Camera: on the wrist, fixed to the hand. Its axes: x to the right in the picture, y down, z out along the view.
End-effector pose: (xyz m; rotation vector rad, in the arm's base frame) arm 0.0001 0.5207 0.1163 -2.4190 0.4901 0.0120
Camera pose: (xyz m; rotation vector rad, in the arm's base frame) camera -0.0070 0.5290 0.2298 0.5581 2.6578 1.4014
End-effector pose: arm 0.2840 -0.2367 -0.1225 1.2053 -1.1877 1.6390
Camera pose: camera 0.3369 -0.1370 -0.1390 0.7891 1.1469 -0.7215
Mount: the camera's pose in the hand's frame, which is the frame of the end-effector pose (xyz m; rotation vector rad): -0.0245 -0.0726 -0.0845 0.0561 -0.4544 3.0872
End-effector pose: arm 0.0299 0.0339 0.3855 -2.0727 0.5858 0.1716
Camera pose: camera 0.0336 0.0041 0.4955 -0.7674 -2.4038 -1.8228
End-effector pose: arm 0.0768 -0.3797 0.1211 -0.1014 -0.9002 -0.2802
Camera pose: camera 0.1060 -0.4617 0.0473 -1.2944 -0.2635 2.6719
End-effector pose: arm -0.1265 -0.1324 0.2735 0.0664 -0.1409 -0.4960
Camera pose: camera -0.1692 -0.1819 0.1800 -0.2376 -0.4875 2.5972
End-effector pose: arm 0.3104 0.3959 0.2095 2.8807 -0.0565 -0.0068
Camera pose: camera 0.2895 0.4887 0.2725 0.0218 3.1071 0.0485
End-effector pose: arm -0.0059 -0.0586 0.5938 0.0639 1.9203 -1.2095
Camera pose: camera -0.0752 -0.0238 0.6775 1.6180 -0.2033 0.9180
